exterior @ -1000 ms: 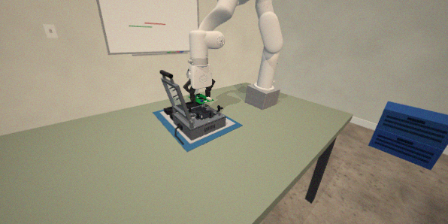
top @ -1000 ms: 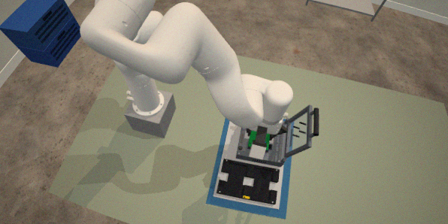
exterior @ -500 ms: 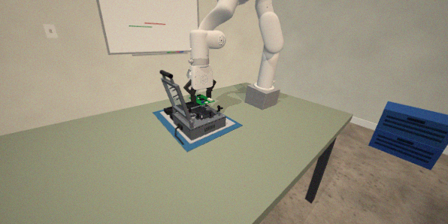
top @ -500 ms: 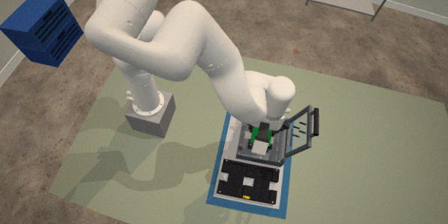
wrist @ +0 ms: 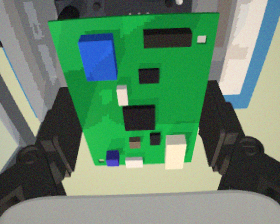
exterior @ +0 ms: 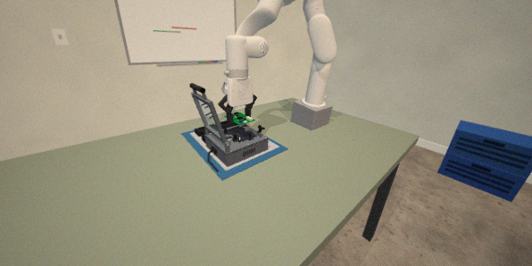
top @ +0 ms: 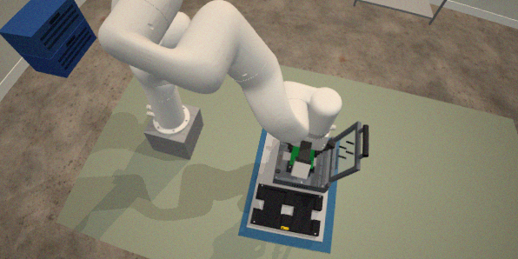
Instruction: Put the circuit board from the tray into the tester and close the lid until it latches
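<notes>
Right now my hand is right at the green circuit board. Also, from my hand: tester lid 130 mm ahead, 50 mm above; then latch hook 60 mm to the left, 60 mm behind, 50 mm below.
</notes>
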